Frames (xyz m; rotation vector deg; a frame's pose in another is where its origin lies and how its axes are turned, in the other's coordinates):
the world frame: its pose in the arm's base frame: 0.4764 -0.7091 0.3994 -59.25 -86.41 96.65
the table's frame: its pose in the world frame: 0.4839 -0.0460 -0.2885 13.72 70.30 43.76
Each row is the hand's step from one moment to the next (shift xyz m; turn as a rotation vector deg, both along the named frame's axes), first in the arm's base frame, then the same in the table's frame.
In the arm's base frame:
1: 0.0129 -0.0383 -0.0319 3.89 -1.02 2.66
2: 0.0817 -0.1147 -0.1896 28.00 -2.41 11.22
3: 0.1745 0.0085 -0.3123 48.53 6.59 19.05
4: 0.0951 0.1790 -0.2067 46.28 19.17 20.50
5: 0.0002 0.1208 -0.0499 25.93 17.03 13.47
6: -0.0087 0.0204 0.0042 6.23 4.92 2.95
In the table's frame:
1: 0.0146 0.0446 -0.0211 0.23 -2.04 -4.36
2: 0.1341 0.1839 -0.0630 8.95 -12.99 -25.82
3: 0.3233 0.1525 -0.0174 20.01 -29.90 -38.31
4: 0.2692 -0.0166 0.1051 22.56 -39.17 -29.77
5: 0.0812 -0.0530 0.0876 13.77 -27.70 -13.67
6: -0.0003 -0.0149 0.0169 3.83 -7.06 -2.70

